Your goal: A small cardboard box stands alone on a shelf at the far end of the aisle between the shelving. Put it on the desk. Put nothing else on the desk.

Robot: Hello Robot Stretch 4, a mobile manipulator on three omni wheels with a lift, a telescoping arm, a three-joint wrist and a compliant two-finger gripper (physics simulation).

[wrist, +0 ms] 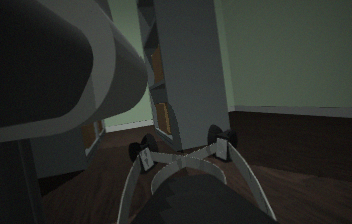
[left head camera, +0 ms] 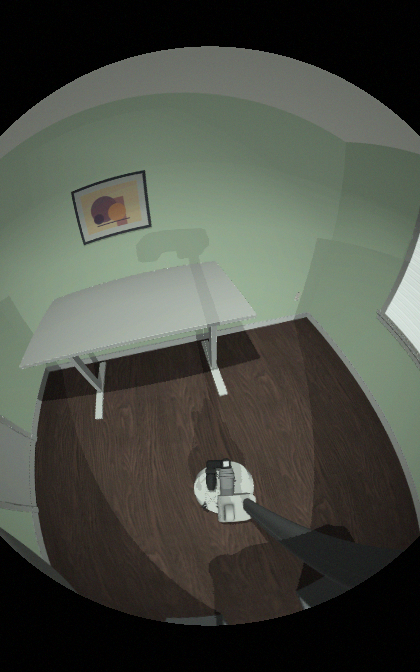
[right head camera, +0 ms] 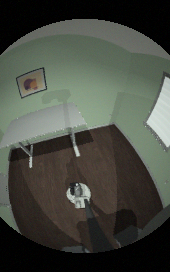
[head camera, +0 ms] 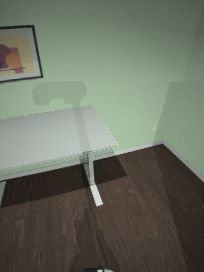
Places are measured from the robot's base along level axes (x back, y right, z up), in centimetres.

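Pixels of known places: gripper, fingertip midpoint: (wrist: 182,141) (right head camera: 72,202).
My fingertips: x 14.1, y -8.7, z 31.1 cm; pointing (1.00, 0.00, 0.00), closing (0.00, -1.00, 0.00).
Observation:
Behind a point stands the place of what it marks.
The desk (head camera: 40,137) {x -95.0, y -43.1, z 92.2 cm} (left head camera: 135,312) (right head camera: 40,124) {x -86.8, y -46.9, z 92.2 cm} has a pale grey top and metal legs and stands against the green wall, ahead and to the left in the head views. My gripper (wrist: 182,141) {x 14.1, y -8.7, z 31.1 cm} is open in the wrist view, with its two dark finger pads wide apart and nothing between them. The wrist view faces the grey shelving (wrist: 192,75) {x 146.2, y -23.0, z 50.0 cm}, whose side panel stands beyond the fingers. Brown boxes (wrist: 163,117) {x 178.5, y 4.8, z 19.5 cm} (wrist: 157,65) {x 171.7, y 3.0, z 64.7 cm} stand on its shelves. I cannot tell the small cardboard box of the task among what shows.
Another shelving unit (wrist: 60,152) {x 122.0, y 70.1, z 11.4 cm} shows partly behind the arm at the left of the wrist view. A framed picture (head camera: 12,55) {x -139.1, y -70.1, z 150.9 cm} (left head camera: 115,207) (right head camera: 31,83) {x -138.4, y -72.9, z 148.4 cm} hangs above the desk. A window (left head camera: 407,305) (right head camera: 162,117) {x -74.8, y 166.7, z 119.0 cm} is on the right wall. Dark wood floor (left head camera: 165,450) lies between me and the desk.

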